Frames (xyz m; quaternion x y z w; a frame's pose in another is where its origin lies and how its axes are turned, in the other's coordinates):
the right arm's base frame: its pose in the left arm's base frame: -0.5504 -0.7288 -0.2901 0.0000 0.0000 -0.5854 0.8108
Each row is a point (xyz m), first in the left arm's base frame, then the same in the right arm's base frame.
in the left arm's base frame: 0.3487 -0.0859 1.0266
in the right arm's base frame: -0.3273 1.0557 1.3167
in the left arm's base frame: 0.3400 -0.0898 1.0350
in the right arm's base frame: -0.3264 1.0462 1.3251
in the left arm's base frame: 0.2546 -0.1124 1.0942
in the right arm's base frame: -0.3318 0.9581 1.3843
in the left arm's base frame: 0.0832 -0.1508 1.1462
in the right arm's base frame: -0.3493 0.7833 1.4363
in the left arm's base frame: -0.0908 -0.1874 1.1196
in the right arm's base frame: -0.3693 0.6066 1.4097
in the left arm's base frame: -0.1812 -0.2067 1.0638
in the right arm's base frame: -0.3794 0.5147 1.3539
